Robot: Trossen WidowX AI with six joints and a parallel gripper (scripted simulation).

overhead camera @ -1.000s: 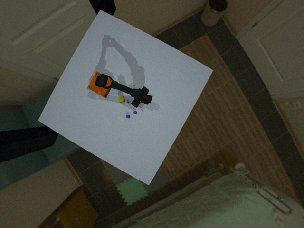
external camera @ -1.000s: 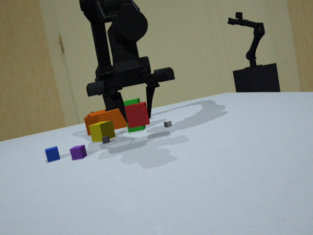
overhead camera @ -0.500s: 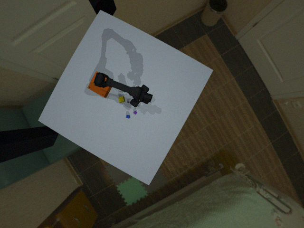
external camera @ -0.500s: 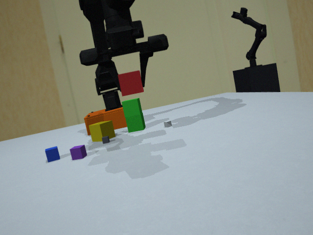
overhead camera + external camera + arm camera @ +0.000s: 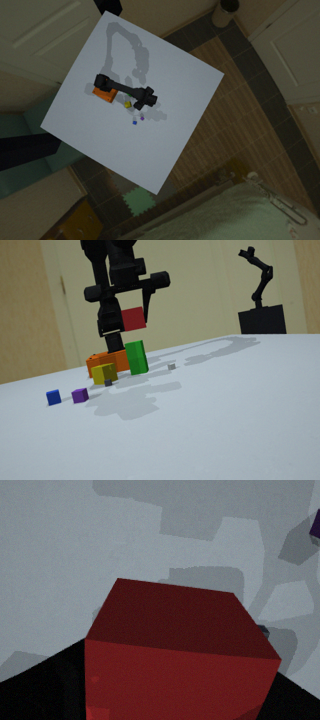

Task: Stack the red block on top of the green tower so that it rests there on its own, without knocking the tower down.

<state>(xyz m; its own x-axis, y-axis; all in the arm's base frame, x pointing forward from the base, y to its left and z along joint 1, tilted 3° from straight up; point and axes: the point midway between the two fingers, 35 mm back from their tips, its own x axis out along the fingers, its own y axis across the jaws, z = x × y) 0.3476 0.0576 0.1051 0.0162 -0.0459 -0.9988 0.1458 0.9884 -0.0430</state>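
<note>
Right now my gripper tip is 13 cm past the yellow cube, 11 cm above it and 10 cm to the left of it. Round my gripper tip: purple cube 15 cm to the right, 12 cm below, 4 cm ahead; red block 1 cm above; small grey cube 13 cm below, 9 cm to the right, 7 cm behind.
</note>
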